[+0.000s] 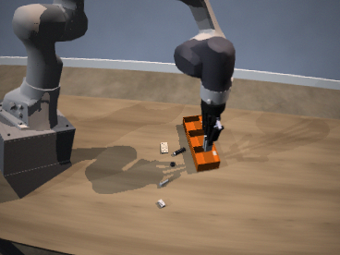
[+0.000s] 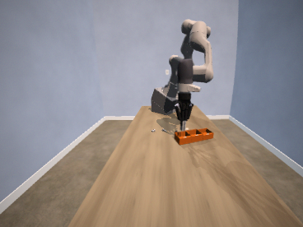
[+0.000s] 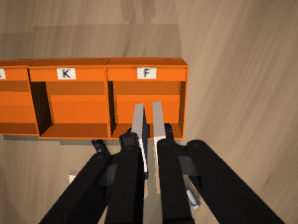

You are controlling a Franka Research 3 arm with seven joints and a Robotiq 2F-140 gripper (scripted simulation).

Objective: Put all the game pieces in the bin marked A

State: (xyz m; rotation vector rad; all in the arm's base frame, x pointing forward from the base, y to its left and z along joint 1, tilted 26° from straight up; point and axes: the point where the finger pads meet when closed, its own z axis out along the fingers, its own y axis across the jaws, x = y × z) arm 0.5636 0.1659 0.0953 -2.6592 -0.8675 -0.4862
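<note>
Right now my hand is 40 mm past the orange bin, 70 mm to the right of it and 90 mm above it. Also, from my hand: white domino (170 mm behind, 10 mm to the left, 100 mm below); black nut (110 mm behind, 60 mm to the right, 110 mm below); black cylinder (110 mm behind, 10 mm to the left, 100 mm below).
</note>
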